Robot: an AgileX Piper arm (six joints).
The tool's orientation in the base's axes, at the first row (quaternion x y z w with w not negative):
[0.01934, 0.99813, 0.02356, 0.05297]
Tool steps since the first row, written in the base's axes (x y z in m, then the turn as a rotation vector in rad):
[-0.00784, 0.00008, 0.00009, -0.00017, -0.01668, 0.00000]
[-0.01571, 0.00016, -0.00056, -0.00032, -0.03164, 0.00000]
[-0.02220, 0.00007, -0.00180, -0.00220, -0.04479, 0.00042]
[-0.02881, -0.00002, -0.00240, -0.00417, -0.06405, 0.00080]
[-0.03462, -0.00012, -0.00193, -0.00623, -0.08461, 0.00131]
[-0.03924, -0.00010, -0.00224, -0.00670, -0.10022, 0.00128]
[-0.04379, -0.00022, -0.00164, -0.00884, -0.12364, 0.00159]
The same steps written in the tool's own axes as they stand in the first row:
[0.00778, -0.00020, -0.00092, -0.00052, -0.01666, -0.00077]
[0.01568, -0.00044, -0.00111, -0.00098, -0.03159, -0.00146]
[0.02225, -0.00082, -0.00058, 0.00030, -0.04477, -0.00267]
[0.02888, -0.00118, -0.00069, 0.00143, -0.06404, -0.00412]
[0.03460, -0.00146, -0.00178, 0.00258, -0.08461, -0.00577]
[0.03922, -0.00163, -0.00196, 0.00240, -0.10021, -0.00649]
[0.04367, -0.00188, -0.00305, 0.00354, -0.12365, -0.00808]

